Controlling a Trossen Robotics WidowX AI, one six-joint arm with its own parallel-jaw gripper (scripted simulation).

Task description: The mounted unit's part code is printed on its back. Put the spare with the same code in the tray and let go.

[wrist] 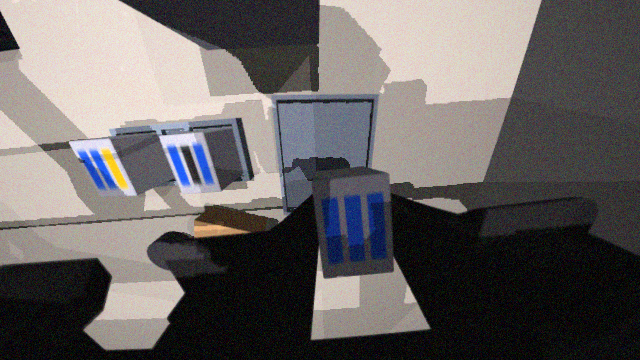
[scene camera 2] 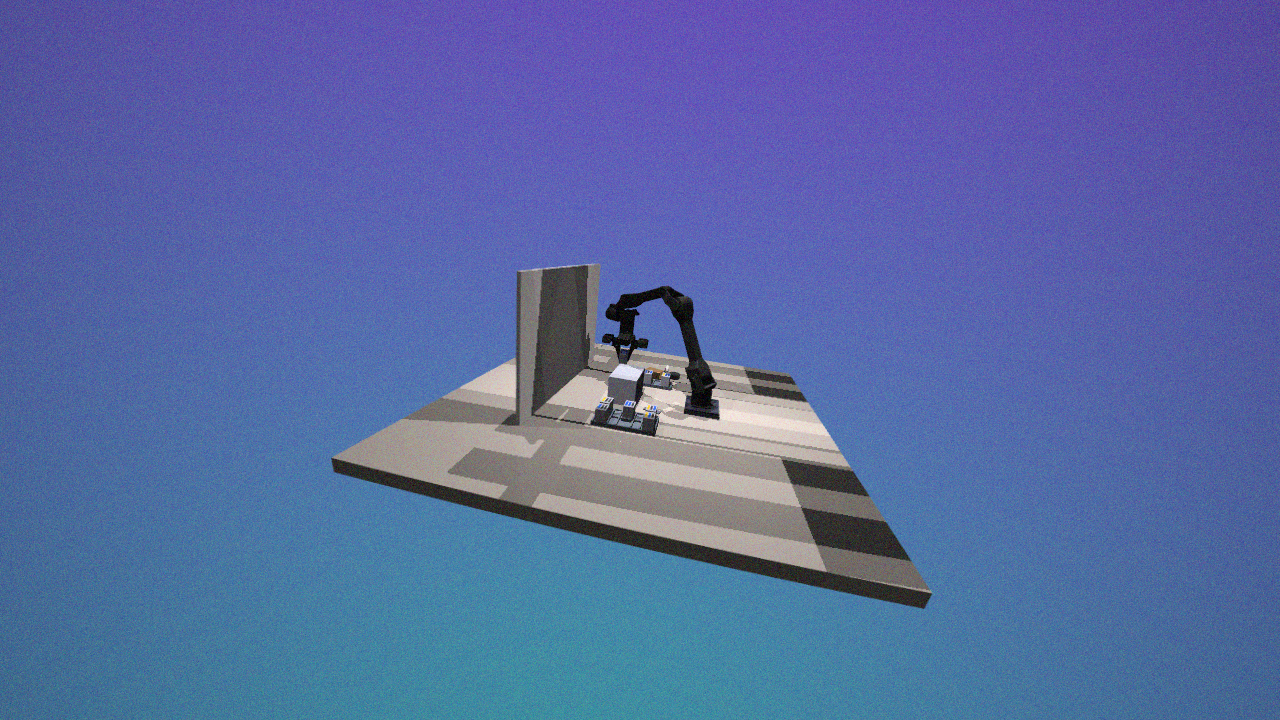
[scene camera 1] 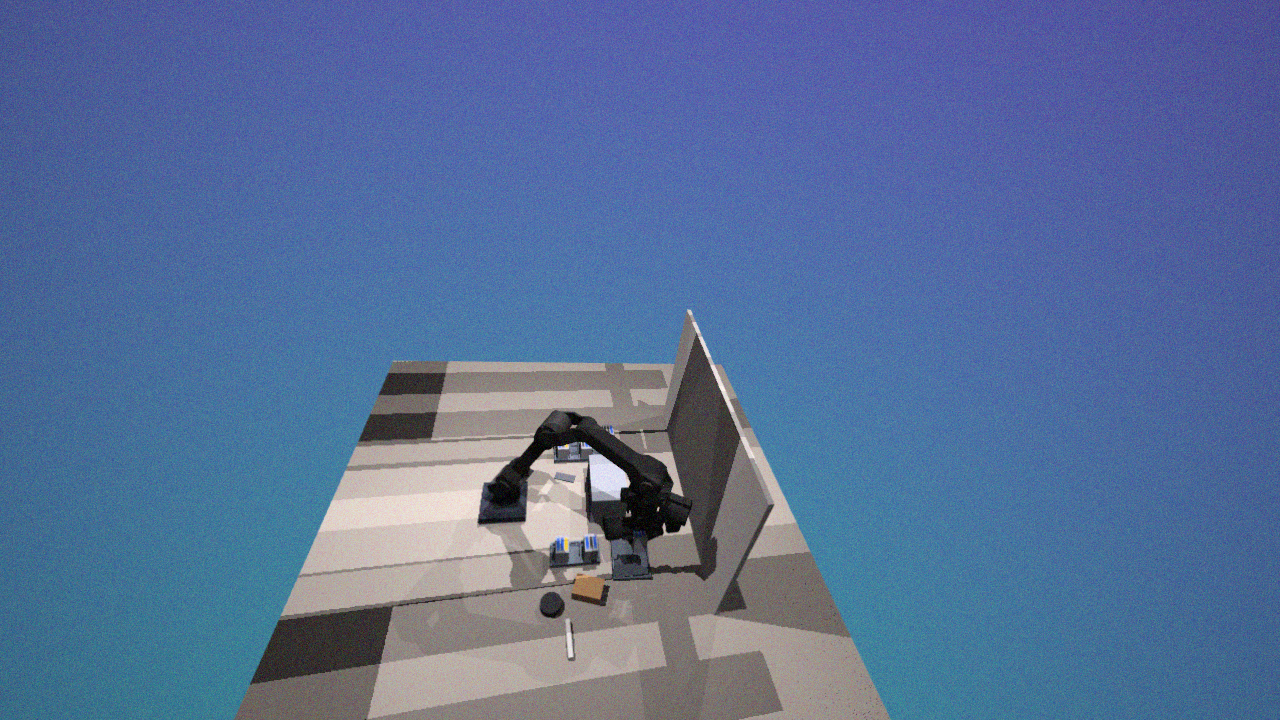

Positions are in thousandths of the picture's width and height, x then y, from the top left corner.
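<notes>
Scene camera 1 gives me a pale grey box (scene camera 1: 472,666) and a grey wall panel (scene camera 1: 561,653), plus a blue-grey tray (scene camera 1: 489,787), a brown block (scene camera 1: 461,819) and my own gripper (scene camera 1: 498,752). In the wrist view I can see the tray (wrist: 490,371) again, along with the block (wrist: 335,615) and my gripper (wrist: 537,549).
</notes>
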